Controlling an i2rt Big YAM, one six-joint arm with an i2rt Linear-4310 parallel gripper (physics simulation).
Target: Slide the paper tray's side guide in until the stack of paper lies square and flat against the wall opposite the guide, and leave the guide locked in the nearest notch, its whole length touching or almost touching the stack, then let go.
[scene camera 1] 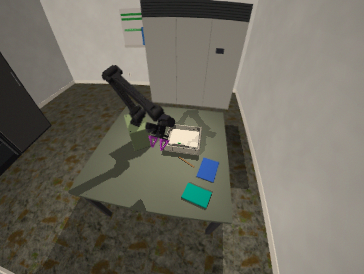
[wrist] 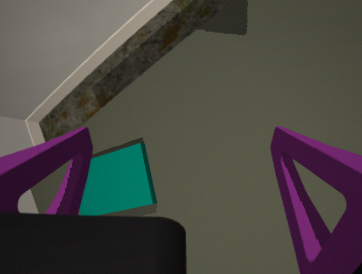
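Seen in the pictures: gripper, fingertip midpoint: (scene camera 1: 156,149) (wrist: 181,137); arm's base at its link origin: (scene camera 1: 137,119).
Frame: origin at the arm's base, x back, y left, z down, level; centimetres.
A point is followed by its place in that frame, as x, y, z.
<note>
The paper tray (scene camera 1: 183,150) {-43.2, -6.5, 24.2} stands on the table in the scene view, with a stack of white paper (scene camera 1: 184,137) {-41.1, 10.4, 24.4} inside it. A small green spot shows near the front edge of the stack. The side guide is too small to make out clearly, so its gap to the stack and its notch cannot be told. My gripper (scene camera 1: 158,143) {-30.1, -34.4, -7.5} (wrist: 181,137) {-30.1, -34.4, -7.5} is open and empty, its magenta fingers wide apart. It hangs above the table just left of the tray in the scene view. The tray does not show in the wrist view.
A teal book (scene camera 1: 196,195) {-60.5, -45.5, 26.7} (wrist: 120,181) {-57.6, -43.7, 26.8} and a blue book (scene camera 1: 208,170) {-67.8, -21.1, 27.7} lie on the table (scene camera 1: 135,180) {-10.0, -42.5, 28.5} toward its front right. A thin brown stick (scene camera 1: 186,162) {-47.8, -16.2, 28.3} lies before the tray. A green block (scene camera 1: 136,133) {-2.0, -9.9, 7.4} stands by the arm's base.
</note>
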